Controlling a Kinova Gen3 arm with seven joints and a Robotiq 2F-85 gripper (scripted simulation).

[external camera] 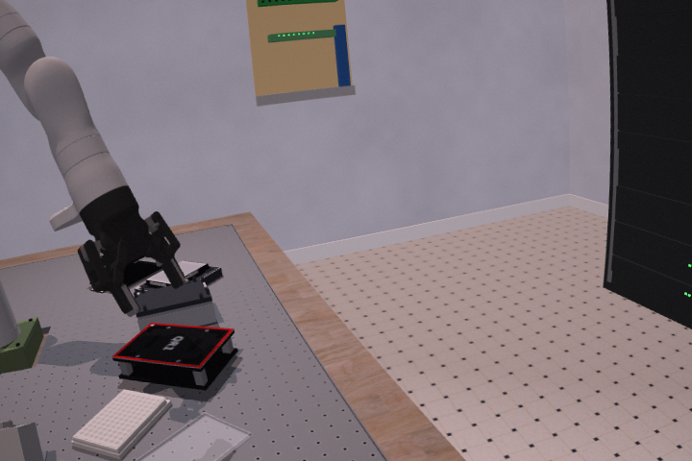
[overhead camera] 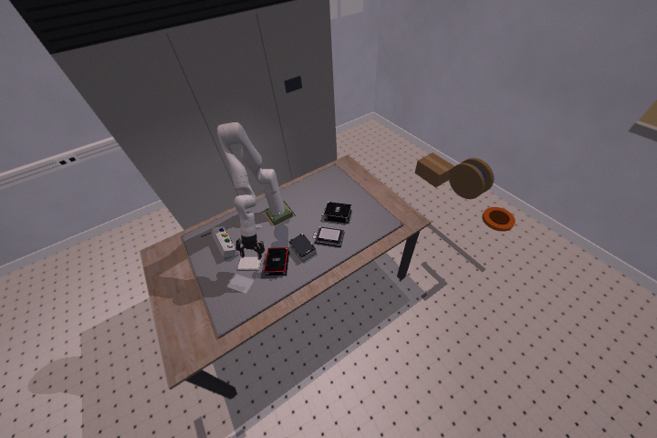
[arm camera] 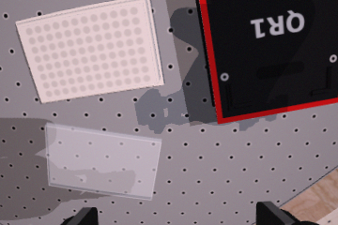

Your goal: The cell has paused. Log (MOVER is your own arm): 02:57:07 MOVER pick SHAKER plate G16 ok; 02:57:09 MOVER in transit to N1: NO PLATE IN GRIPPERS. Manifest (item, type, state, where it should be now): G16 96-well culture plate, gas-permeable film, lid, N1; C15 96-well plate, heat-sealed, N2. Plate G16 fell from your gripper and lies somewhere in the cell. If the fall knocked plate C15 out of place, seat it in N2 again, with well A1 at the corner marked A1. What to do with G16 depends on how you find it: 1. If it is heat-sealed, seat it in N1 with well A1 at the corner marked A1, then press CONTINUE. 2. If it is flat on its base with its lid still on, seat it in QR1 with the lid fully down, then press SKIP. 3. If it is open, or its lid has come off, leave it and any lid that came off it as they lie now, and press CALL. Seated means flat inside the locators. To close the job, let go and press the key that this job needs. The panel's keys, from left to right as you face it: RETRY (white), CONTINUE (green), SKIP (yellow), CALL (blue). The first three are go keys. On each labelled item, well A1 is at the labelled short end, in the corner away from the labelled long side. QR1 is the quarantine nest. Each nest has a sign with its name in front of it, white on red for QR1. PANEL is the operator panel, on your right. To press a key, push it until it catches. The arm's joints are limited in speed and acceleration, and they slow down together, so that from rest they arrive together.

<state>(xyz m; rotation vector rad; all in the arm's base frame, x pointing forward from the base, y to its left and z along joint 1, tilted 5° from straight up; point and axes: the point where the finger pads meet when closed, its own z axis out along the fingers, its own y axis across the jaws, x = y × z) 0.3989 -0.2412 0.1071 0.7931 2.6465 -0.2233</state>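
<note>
Now: hand 160 mm above the white 96-well plate, 90 mm past it and 30 mm to the left of it. Round my hand: A1 mark (440 mm to the left, 150 mm below, 140 mm behind); then clear lid (170 mm below, 110 mm to the right, 20 mm ahead).
</note>
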